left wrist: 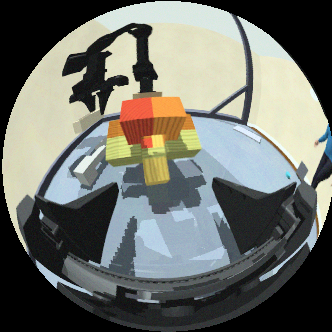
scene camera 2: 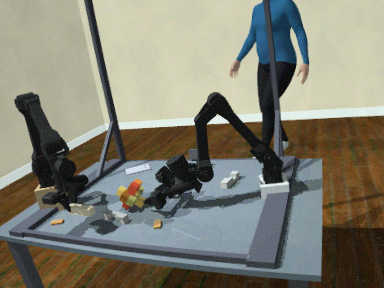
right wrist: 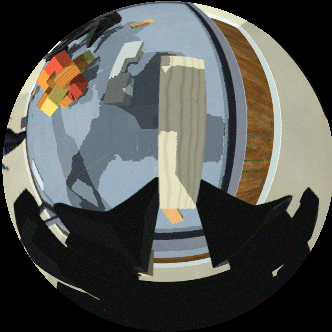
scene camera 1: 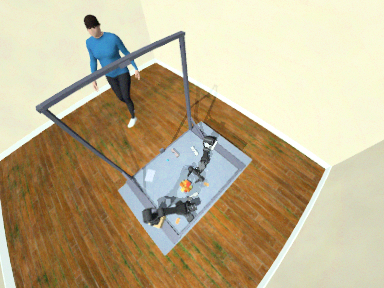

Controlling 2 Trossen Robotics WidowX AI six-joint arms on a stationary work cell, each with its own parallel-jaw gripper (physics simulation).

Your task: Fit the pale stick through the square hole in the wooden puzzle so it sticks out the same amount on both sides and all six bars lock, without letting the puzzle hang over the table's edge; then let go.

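Frame: origin at the left arm's base, x ahead, y left, z up, level; centimetres.
Seen in the pictures: left gripper, fingertip midpoint: (left wrist: pixel 164 185) (scene camera 1: pixel 190 180); right gripper, fingertip midpoint: (left wrist: pixel 97 115) (scene camera 2: pixel 72 209) (right wrist: pixel 176 181); left arm's base, link origin: (scene camera 2: pixel 273 179); right arm's base, link origin: (left wrist: pixel 146 91) (scene camera 2: pixel 48 184) (scene camera 1: pixel 156 220).
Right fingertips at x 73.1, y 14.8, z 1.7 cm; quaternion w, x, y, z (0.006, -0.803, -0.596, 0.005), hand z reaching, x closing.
Note:
Offsets run from my right fingertips to a thing's top centre.
The puzzle @(dy -11.0, dx -19.2, dz +4.1 cm) (scene camera 1: pixel 185 186) (scene camera 2: pixel 131 194) (left wrist: pixel 152 125) (right wrist: pixel 62 82), of red, orange and yellow-green bars, stands away from the table's edges. The pale stick @(dy +1.2, dx -4.0, dz +1.9 cm) (scene camera 2: pixel 82 208) (left wrist: pixel 87 121) (right wrist: pixel 182 120) is apart from it. My right gripper (right wrist: pixel 176 181) is shut on one end of the stick, which reaches out ahead of the fingers, left of the puzzle in scene camera 2. My left gripper (scene camera 2: pixel 152 202) (left wrist: pixel 164 185) is open, close to the puzzle's right side in scene camera 2. In the left wrist view the puzzle is ahead, its yellow bar end pointing toward the gap between the fingers. The square hole cannot be made out clearly.
A notched white bar @(dy -2.5, dx -14.7, dz -4.0 cm) (scene camera 2: pixel 116 216) (left wrist: pixel 87 170) (right wrist: pixel 122 65) lies near the puzzle, between it and the front rail. Another pale notched bar @(dy -26.2, dx -56.5, dz -4.0 cm) (scene camera 2: pixel 231 180) lies farther right. Small orange pieces @(dy -2.5, dx +10.2, dz -5.9 cm) (scene camera 2: pixel 57 222) @(dy +2.5, dx -31.9, dz -5.9 cm) (scene camera 2: pixel 158 224) lie near the front. A white plate @(dy -51.0, dx -9.3, dz -6.1 cm) (scene camera 2: pixel 137 169) lies at the back.

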